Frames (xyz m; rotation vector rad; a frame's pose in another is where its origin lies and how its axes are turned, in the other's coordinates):
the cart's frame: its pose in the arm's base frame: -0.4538 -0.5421 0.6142 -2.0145 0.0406 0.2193
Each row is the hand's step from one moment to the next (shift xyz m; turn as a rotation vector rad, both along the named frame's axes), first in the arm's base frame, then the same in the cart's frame.
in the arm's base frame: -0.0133 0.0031 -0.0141 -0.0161 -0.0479 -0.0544
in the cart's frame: -0.0104 0.0128 0.0106 -0.0097 0.0715 -0.0177
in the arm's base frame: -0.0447 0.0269 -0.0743 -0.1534 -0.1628 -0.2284
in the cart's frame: -0.0292 0.0599 0.0617 -0.1224 0.2940 -0.0281
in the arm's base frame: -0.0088 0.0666 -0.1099 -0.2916 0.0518 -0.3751
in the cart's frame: 0.0149 0.0695 0.1074 -0.2181 0.3475 0.2452
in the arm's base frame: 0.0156 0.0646 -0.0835 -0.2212 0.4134 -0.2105
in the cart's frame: 0.0342 0.0439 0.0911 -0.1526 0.0332 0.4896
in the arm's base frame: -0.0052 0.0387 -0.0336 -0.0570 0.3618 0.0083
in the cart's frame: 0.0033 0.0135 0.0496 -0.0327 -0.1593 0.3283
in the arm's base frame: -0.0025 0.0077 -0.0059 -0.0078 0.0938 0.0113
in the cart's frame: -0.0009 0.0022 0.0097 -0.0032 -0.0503 0.0803
